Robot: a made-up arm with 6 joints.
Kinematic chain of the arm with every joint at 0, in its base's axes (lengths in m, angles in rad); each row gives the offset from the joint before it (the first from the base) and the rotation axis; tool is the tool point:
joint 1: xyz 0 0 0.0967 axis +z
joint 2: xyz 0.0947 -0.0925 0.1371 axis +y
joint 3: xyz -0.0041 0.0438 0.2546 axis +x
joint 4: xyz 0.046 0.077 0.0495 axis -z
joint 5: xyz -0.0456 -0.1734 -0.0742 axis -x
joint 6: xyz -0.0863 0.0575 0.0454 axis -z
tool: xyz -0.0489 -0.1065 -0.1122
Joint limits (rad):
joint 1: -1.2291..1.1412
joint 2: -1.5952..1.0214
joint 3: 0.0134..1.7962
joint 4: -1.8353..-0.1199
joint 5: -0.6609..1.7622
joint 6: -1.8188..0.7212
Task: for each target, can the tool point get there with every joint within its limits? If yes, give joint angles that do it. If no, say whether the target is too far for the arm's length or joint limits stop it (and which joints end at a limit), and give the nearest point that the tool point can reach.
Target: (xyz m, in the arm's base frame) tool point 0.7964 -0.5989 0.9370
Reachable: no: too far | nearest point 0.3787 -0.2848 0.5294 | short by 0.663 m
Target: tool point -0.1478 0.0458 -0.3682
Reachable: no: joint limits stop it (at a limit: joint 1, joint 2, joint 3, joint 4, joint 5, joint 6) | nearest point -0.1438 0.0370 0.0490 | short by 0.417 m
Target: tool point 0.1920 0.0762 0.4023
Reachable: yes | joints 0.3836 -0.4964 1.3876 -0.9374 0.2480 -0.6993
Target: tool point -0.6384 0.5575 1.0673
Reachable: no: too far | nearest point -0.2001 0.1747 0.5529 | short by 0.777 m
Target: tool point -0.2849 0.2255 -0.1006
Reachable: no: joint limits stop it (at a limit: joint 1, joint 2, joint 3, joint 4, joint 5) | nearest point -0.2724 0.0763 0.0808 | short by 0.235 m
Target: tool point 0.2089 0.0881 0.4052
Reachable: yes | joints 0.2416 -0.5736 1.5715 -1.3531 0.2414 0.3849
